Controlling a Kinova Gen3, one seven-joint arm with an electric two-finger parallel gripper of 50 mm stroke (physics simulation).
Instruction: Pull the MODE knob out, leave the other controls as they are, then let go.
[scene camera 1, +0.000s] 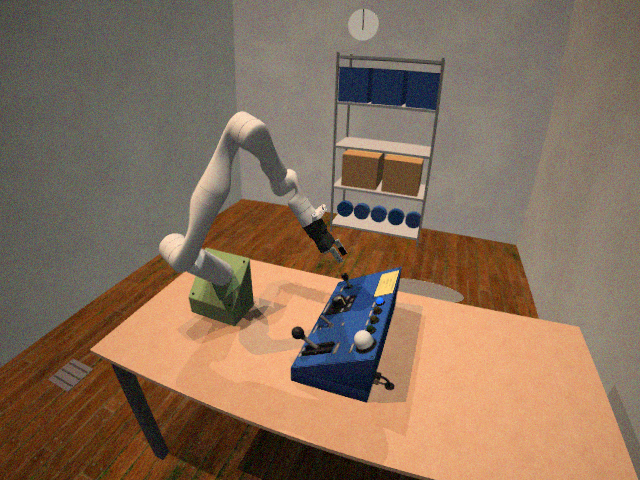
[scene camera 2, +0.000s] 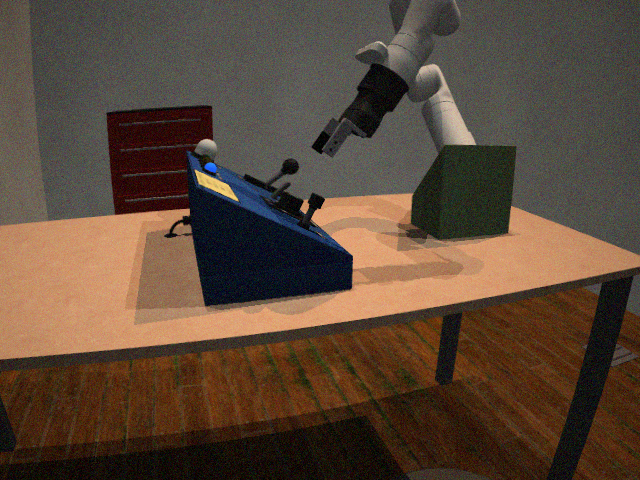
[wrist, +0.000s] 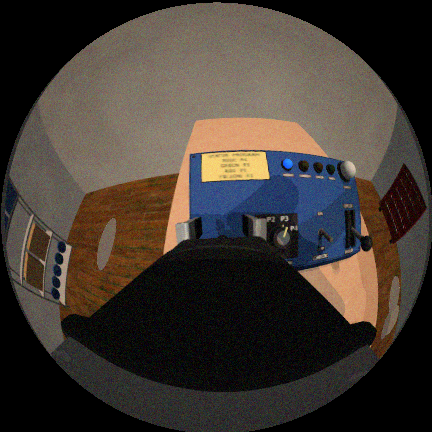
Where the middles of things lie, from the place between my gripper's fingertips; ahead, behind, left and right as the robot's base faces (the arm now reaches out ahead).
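My gripper is 120 mm above the blue console (scene camera 2: 247, 249), and I see that it is also 80 mm short of the console and 190 mm to the left of it.
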